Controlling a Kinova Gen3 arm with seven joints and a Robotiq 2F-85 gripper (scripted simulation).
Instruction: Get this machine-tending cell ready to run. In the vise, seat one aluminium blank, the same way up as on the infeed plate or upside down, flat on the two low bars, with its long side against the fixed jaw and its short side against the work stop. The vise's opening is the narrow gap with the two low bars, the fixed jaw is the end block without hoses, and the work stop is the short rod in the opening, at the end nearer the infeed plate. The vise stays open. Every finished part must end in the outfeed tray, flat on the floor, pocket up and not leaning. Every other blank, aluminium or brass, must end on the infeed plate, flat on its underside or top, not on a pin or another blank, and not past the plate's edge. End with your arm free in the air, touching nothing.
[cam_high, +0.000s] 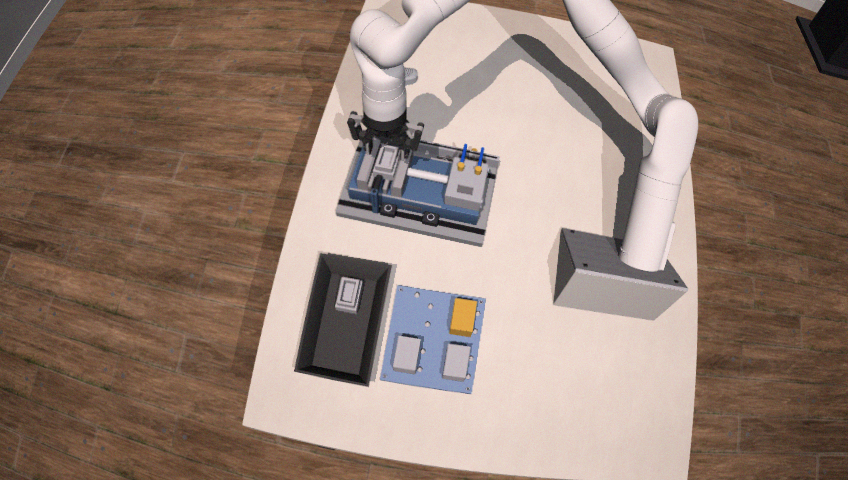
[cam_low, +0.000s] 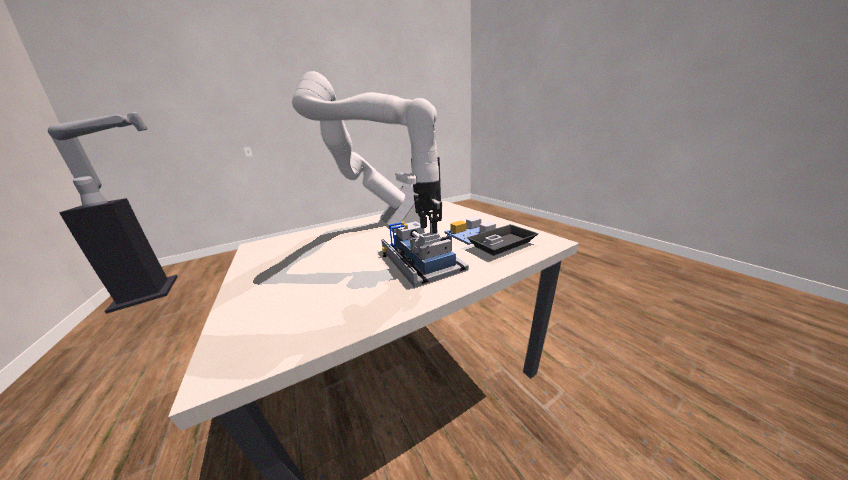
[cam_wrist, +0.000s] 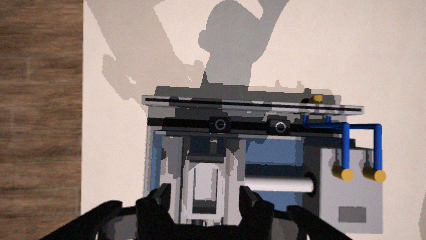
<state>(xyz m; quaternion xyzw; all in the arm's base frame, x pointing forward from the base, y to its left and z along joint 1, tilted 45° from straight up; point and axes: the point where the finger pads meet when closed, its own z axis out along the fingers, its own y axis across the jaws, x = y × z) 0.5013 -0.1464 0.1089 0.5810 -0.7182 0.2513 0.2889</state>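
Now: the white rod 8 cm behind my hand, 6 cm below it and 1 cm to the left of it. Round my hand: hose block 16 cm behind, 6 cm below, 3 cm to the left; blue vise 10 cm below, 6 cm behind, 1 cm to the left; brass blank 28 cm to the left, 16 cm behind, 11 cm below.
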